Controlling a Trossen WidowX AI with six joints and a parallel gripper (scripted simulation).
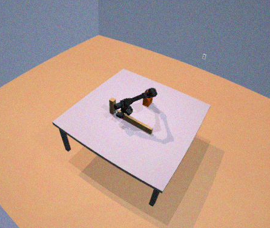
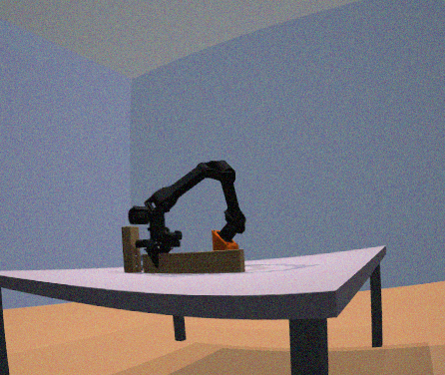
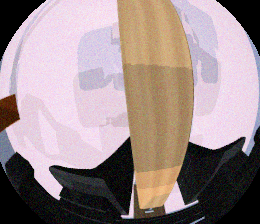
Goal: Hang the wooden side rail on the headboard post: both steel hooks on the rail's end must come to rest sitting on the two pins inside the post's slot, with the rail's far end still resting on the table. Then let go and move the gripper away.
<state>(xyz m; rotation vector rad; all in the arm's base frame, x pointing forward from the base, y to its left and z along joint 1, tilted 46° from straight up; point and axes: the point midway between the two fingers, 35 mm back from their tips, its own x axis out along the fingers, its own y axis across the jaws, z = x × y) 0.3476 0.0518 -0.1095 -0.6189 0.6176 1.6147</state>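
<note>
Right now my gripper tip is 10 mm short of the headboard post, 140 mm to the left of it and 60 mm below it.
</note>
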